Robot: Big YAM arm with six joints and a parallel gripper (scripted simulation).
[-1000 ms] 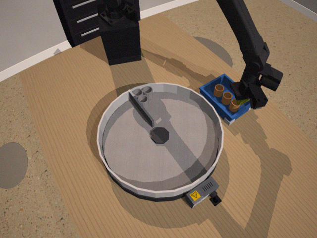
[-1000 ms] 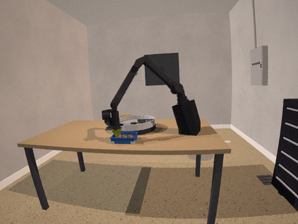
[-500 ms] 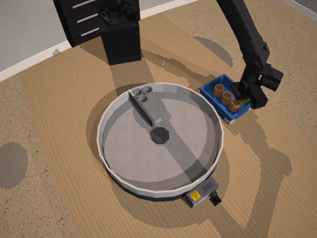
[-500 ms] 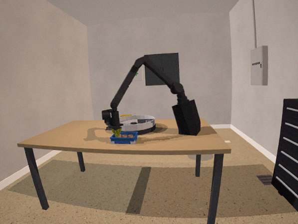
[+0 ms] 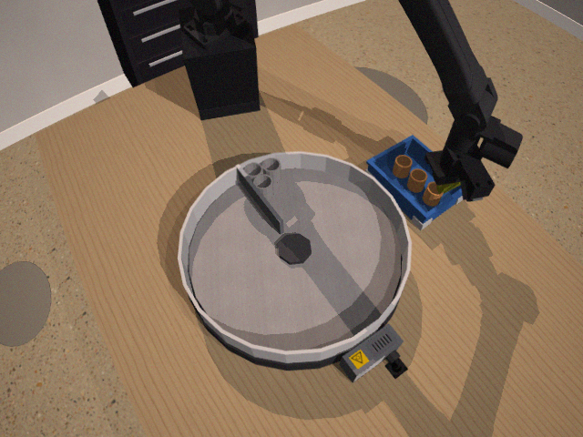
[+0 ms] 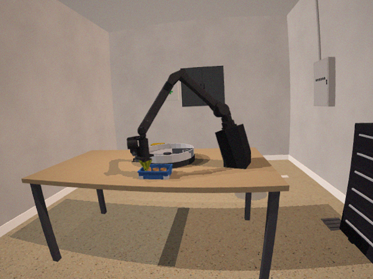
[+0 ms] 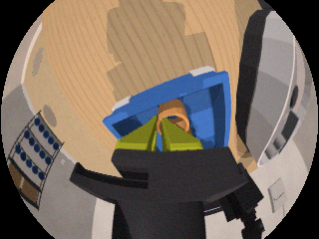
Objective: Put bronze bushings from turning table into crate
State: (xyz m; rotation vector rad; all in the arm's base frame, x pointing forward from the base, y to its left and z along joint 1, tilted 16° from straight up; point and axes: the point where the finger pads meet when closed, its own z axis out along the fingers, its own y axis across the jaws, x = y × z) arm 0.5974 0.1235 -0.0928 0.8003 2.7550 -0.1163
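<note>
Now: the crate 6 cm behind my hand, 1 cm to the right of it and 2 cm below it. From my hand the other things lie so: grey turning table (12 cm behind, 33 cm to the right, 1 cm above).
</note>
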